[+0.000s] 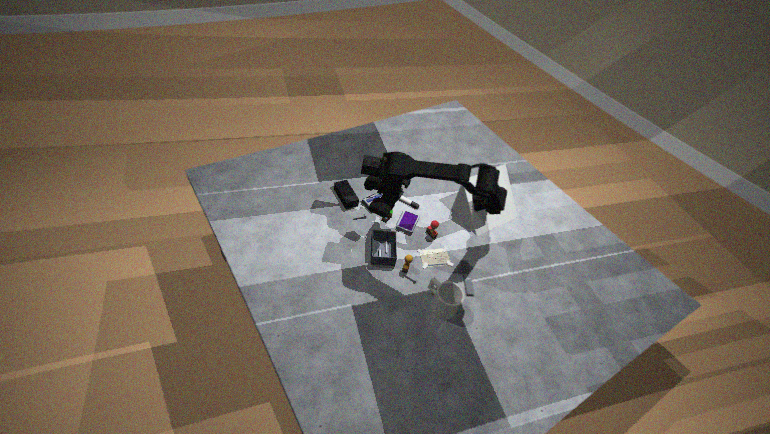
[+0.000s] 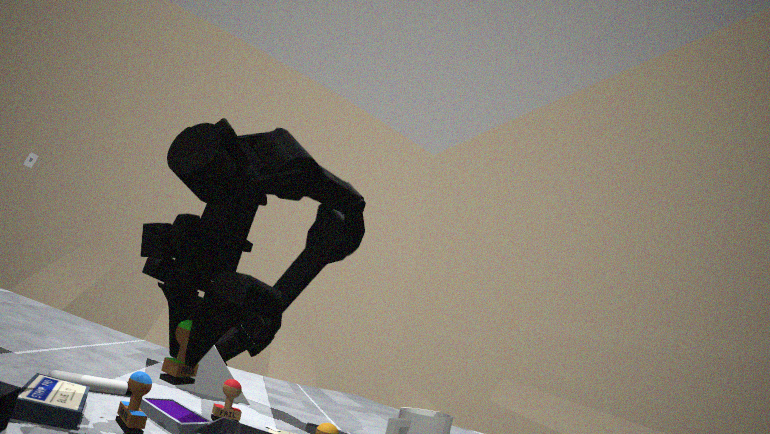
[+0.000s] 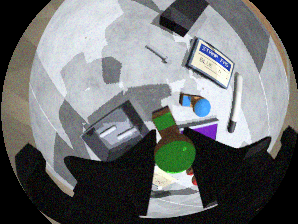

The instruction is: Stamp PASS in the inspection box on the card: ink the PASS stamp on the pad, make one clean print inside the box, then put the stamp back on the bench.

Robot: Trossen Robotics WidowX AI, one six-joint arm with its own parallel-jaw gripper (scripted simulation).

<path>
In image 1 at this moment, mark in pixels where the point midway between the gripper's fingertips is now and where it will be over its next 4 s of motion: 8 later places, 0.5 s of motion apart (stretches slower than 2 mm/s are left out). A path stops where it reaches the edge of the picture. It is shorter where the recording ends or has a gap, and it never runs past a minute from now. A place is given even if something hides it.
My gripper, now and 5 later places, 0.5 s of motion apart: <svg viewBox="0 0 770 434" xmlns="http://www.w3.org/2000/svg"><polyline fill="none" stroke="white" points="386,211 382,209 381,214 380,219 381,210 385,198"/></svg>
</path>
